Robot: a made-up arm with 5 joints.
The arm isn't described. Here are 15 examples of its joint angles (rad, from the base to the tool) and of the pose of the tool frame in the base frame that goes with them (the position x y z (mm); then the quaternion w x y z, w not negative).
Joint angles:
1: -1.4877 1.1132 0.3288 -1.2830 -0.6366
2: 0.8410 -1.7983 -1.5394 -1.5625 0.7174
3: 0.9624 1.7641 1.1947 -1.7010 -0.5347
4: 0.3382 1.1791 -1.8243 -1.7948 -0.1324
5: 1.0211 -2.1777 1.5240 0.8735 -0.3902
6: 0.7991 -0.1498 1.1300 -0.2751 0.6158
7: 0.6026 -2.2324 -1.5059 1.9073 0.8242
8: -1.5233 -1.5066 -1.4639 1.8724 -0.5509
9: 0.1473 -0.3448 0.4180 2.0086 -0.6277
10: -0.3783 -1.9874 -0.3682 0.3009 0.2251
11: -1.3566 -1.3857 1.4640 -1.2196 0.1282
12: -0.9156 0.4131 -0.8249 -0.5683 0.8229
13: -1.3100 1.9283 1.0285 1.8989 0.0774
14: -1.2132 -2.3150 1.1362 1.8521 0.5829
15: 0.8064 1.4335 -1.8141 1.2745 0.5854
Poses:
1: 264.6 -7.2 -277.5 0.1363 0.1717 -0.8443 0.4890
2: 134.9 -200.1 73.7 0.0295 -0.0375 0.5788 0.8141
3: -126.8 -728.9 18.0 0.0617 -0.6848 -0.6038 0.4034
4: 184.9 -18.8 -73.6 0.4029 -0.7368 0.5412 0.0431
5: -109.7 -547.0 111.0 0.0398 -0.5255 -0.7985 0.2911
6: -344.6 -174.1 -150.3 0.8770 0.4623 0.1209 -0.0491
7: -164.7 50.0 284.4 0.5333 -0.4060 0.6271 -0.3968
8: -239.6 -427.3 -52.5 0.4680 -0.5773 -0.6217 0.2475
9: 201.3 -8.4 21.8 0.4578 -0.2798 0.5539 -0.6366
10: 154.8 -34.7 323.3 0.2891 -0.3987 0.7867 0.3723
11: 155.3 -423.8 -34.1 0.4296 0.3849 0.5382 0.6145
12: -126.9 -171.5 -141.4 0.7654 -0.5495 0.1299 0.3090
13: -42.3 -91.7 -66.1 0.6874 0.5931 0.2945 0.2984
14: 96.8 100.5 -114.7 0.0602 0.6227 -0.4328 0.6491
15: 334.0 -634.1 -228.4 0.1320 0.2482 0.5176 0.8081
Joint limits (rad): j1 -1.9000..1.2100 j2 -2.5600..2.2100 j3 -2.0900..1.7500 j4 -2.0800..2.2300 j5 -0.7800..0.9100
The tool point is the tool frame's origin. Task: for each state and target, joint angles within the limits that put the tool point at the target. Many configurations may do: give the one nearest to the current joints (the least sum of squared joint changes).
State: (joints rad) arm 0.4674 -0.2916 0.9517 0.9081 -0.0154
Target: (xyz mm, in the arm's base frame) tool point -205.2 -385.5 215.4
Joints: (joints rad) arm 0.6778 -1.2634 1.6803 0.6105 -0.2368
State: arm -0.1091 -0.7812 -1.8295 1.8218 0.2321
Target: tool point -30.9 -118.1 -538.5
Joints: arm -0.0517 -0.2933 -2.0598 1.9453 0.1626
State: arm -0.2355 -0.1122 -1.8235 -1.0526 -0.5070
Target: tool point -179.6 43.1 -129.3
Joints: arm -0.1815 0.1372 -1.8915 -0.9728 -0.4753
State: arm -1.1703 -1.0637 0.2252 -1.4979 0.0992
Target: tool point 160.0 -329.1 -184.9
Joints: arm -0.8006 -1.1353 0.6546 -1.8535 0.3138
